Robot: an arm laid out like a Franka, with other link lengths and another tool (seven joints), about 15 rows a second.
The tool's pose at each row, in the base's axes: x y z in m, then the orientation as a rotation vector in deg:
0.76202 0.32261 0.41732 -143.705 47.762 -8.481
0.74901 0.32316 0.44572 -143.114 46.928 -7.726
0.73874 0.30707 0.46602 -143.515 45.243 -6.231
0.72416 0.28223 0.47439 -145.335 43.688 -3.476
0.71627 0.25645 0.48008 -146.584 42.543 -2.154
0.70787 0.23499 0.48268 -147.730 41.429 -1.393
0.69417 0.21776 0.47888 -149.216 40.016 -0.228
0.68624 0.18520 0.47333 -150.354 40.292 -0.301
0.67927 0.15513 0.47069 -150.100 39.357 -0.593
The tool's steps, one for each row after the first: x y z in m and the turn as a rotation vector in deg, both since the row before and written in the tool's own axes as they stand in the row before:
-0.01225 -0.00714 -0.02784 0.640 -0.859 -0.255
-0.00029 0.00655 -0.02708 -0.187 -1.389 -0.942
0.00112 0.02085 -0.02153 -1.804 -1.910 -0.965
0.00645 0.02006 -0.01775 -1.141 -0.918 -0.811
0.00355 0.01894 -0.01291 -0.962 -0.537 -0.860
-0.00285 0.02138 -0.00582 -1.305 -0.797 -1.055
0.00920 0.03131 -0.00942 -1.119 0.347 -0.033
0.00859 0.02793 -0.01031 0.490 -0.049 -0.634

